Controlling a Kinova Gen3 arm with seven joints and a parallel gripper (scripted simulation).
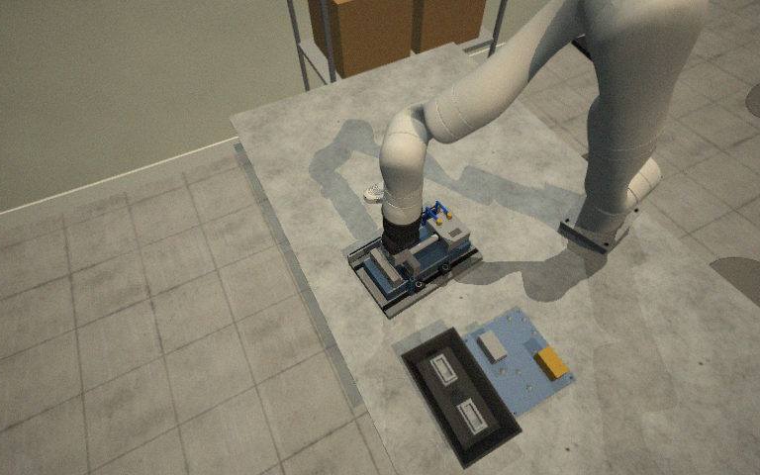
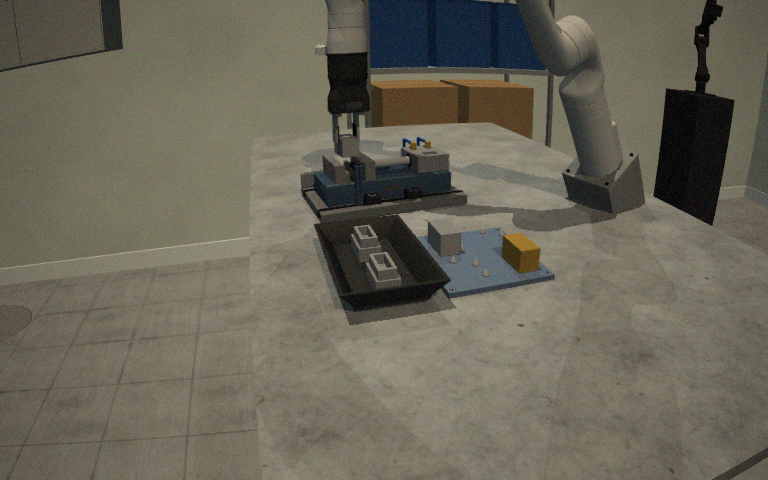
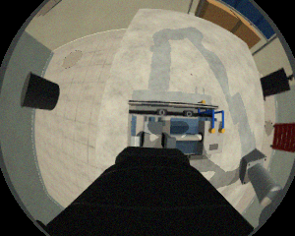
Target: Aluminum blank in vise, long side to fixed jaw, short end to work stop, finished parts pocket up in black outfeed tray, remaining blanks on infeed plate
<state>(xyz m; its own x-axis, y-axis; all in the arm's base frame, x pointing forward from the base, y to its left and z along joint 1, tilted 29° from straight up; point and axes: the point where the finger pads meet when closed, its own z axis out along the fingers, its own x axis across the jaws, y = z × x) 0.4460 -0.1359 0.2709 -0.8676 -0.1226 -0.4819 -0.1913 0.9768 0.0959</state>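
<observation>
The fixed jaw is 70 mm below my hand, 30 mm ahead of it and 10 mm to the left of it. Also, from my hand: gray blank 260 mm to the left, 130 mm behind, 120 mm below; vise 110 mm below, 70 mm behind, 10 mm to the right; infeed plate 300 mm to the left, 180 mm behind, 140 mm below.
</observation>
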